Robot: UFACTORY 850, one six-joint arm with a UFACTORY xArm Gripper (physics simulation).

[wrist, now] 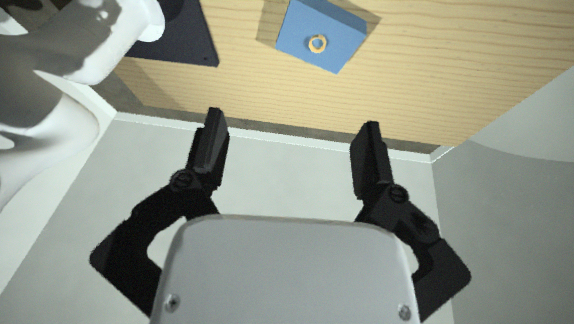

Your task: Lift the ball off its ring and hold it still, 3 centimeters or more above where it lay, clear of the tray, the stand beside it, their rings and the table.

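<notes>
A blue block-shaped stand [297, 35] sits on the wooden table near the top middle of the wrist view. A small orange-yellow ring [311, 46] lies on its top face, and no ball shows on it. The ball and the tray do not show in this view. My gripper [292, 127] is open, with nothing between its two black fingers. In the view its fingertips are below the stand, over the table's edge and the floor, and apart from the stand.
The wooden table [425, 75] fills the upper part, with its edge running across behind the fingertips. A dark base plate [185, 45] and the white robot arm [95, 45] are at the upper left. Pale floor and walls are beyond the table's edge.
</notes>
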